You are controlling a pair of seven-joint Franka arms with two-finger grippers.
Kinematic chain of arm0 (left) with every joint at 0, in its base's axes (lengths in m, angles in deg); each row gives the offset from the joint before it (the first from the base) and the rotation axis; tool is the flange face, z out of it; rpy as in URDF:
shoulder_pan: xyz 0 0 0.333 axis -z
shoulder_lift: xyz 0 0 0 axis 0.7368 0.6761 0
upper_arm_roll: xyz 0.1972 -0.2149 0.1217 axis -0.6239 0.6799 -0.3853
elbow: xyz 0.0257 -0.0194 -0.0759 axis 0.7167 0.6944 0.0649
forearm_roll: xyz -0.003 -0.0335 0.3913 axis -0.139 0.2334 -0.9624
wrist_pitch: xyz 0 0 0 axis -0.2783 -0.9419 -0.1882
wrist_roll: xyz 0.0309 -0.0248 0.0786 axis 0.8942 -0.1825 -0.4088
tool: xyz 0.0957 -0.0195 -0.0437 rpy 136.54 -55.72 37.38
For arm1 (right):
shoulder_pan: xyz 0 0 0.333 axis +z
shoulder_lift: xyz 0 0 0 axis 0.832 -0.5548 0
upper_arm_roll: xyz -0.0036 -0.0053 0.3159 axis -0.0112 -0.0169 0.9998
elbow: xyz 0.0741 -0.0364 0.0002 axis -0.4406 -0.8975 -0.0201
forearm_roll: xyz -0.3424 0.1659 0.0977 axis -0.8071 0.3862 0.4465
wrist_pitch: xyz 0 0 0 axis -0.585 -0.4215 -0.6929
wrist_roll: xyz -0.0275 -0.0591 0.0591 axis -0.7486 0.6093 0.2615
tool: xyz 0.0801 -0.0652 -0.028 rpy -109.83 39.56 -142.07
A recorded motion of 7 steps. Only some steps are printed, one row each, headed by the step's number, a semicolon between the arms.
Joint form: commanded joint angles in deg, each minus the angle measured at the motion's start. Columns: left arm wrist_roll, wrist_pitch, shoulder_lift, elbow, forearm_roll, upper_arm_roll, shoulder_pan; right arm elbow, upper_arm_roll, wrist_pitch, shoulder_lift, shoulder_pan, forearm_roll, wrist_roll.
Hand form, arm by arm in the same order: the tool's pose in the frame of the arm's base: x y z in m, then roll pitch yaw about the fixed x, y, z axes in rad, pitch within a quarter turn. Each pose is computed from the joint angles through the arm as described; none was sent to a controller.
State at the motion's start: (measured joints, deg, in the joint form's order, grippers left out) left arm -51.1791 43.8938 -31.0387 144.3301 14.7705 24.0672 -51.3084; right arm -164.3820 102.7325 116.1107 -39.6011 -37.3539 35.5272 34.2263
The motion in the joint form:
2: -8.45 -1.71 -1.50 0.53 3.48 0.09 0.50; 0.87 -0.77 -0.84 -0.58 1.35 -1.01 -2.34
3: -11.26 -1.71 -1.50 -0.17 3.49 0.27 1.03; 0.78 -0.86 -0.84 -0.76 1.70 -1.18 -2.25
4: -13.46 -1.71 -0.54 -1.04 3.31 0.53 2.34; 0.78 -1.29 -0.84 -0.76 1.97 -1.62 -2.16
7: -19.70 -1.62 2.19 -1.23 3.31 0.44 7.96; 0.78 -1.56 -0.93 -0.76 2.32 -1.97 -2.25
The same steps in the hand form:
2: 0.6574 -0.1572 0.2764 -3.0315 0.0176 1.3319; 0.5182 0.4025 0.1941 3.1058 0.0674 -0.1198
3: 0.6590 -0.1649 0.2820 -3.0431 0.0146 1.3712; 0.5154 0.4045 0.1913 3.1014 0.0693 -0.1111
4: 0.6578 -0.1822 0.2781 -3.0422 0.0156 1.3841; 0.5162 0.4032 0.1904 3.0942 0.0628 -0.1056
7: 0.6350 -0.2447 0.2484 -2.9983 0.0098 1.3967; 0.5154 0.4039 0.1897 3.0878 0.0589 -0.1006

